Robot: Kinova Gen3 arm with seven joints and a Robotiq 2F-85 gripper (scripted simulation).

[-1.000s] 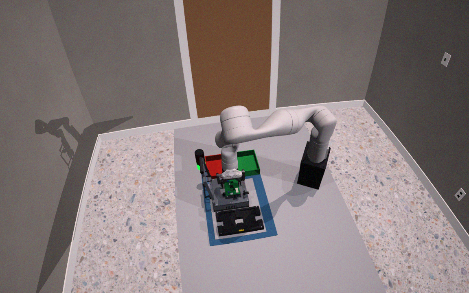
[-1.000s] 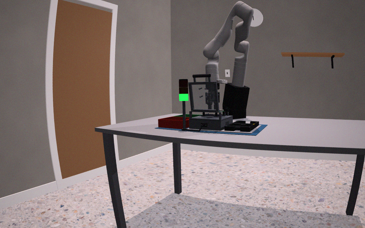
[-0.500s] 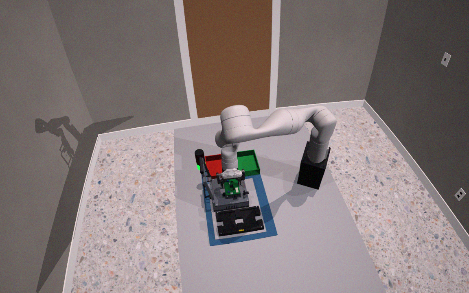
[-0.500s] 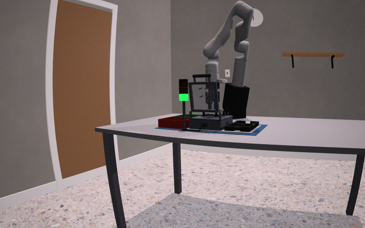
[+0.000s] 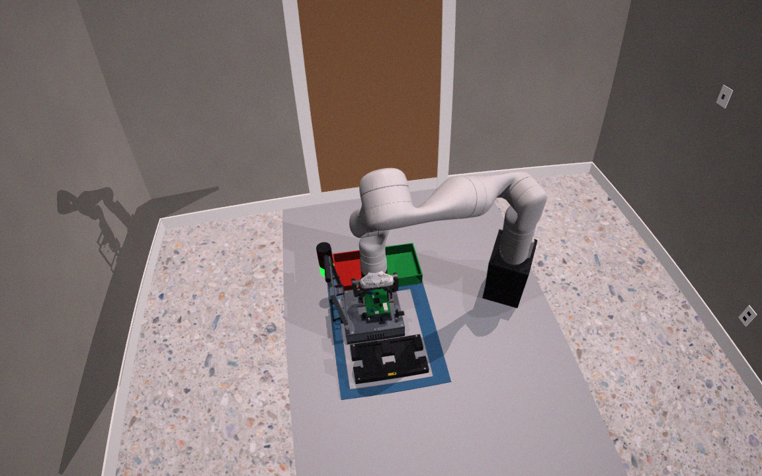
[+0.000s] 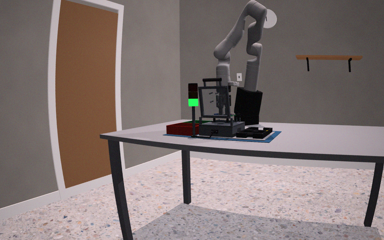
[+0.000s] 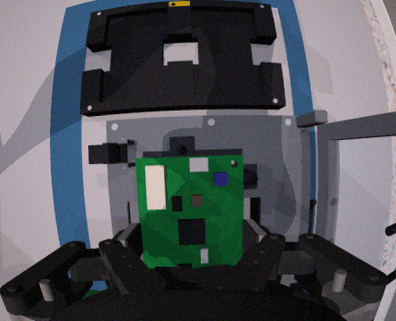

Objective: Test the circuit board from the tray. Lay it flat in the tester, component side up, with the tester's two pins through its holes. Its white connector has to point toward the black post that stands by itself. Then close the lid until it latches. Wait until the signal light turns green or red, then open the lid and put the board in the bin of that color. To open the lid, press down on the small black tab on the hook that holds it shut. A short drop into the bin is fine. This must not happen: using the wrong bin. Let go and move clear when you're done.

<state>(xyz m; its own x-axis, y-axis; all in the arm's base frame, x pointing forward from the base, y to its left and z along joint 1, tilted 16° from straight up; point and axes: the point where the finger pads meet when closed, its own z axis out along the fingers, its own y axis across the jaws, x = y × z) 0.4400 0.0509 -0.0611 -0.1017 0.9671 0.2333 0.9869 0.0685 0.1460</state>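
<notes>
The green bin lies 80 mm behind my hand, 210 mm to the right of it and 90 mm below it. Also, from my hand: latch hook: 70 mm behind, 50 mm to the left, 20 mm below; then green circuit board: 10 mm below; then lid: 120 mm ahead, 10 mm to the left, 80 mm above.
</notes>
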